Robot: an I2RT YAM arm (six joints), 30 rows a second.
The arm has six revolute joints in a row. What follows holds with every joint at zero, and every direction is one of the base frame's.
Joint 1 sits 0.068 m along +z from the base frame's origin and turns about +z.
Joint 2 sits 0.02 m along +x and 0.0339 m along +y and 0.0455 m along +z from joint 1 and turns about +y.
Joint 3 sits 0.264 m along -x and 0.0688 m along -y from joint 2 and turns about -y.
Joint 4 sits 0.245 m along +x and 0.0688 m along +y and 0.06 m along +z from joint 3 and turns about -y.
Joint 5 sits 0.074 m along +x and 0.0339 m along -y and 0.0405 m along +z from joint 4 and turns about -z.
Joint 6 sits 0.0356 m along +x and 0.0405 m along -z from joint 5 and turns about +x.
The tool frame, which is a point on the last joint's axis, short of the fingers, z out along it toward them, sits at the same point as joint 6; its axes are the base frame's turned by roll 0, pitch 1.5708 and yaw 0 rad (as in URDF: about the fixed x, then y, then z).
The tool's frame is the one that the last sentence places.
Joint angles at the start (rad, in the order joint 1, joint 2, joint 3, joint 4, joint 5, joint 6):
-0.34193, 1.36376, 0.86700, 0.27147, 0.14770, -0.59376
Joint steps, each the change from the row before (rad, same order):
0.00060, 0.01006, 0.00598, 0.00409, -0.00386, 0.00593
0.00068, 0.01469, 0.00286, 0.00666, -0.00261, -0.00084
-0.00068, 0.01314, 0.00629, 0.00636, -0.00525, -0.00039
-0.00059, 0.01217, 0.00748, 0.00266, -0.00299, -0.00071
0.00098, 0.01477, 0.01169, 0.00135, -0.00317, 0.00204
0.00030, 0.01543, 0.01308, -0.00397, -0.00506, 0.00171
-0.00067, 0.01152, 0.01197, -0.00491, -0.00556, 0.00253
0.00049, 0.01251, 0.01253, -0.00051, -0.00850, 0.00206
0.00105, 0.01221, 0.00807, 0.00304, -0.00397, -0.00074
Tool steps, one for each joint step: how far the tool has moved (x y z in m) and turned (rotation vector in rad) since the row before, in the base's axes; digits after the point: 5 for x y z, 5 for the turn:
0.00233, -0.00048, -0.00047, 0.00591, -0.00303, 0.00305
0.00285, -0.00068, -0.00270, 0.00156, 0.00506, 0.00341
0.00277, -0.00102, -0.00111, 0.00096, 0.00024, 0.00452
0.00261, -0.00102, -0.00083, 0.00071, 0.00200, 0.00248
0.00355, -0.00080, -0.00035, 0.00304, 0.00047, 0.00360
0.00361, -0.00098, -0.00070, 0.00472, 0.00480, 0.00482
0.00277, -0.00101, 0.00000, 0.00495, 0.00265, 0.00412
0.00327, -0.00067, 0.00030, 0.00390, -0.00112, 0.00824
0.00290, -0.00050, -0.00081, 0.00063, 0.00103, 0.00508

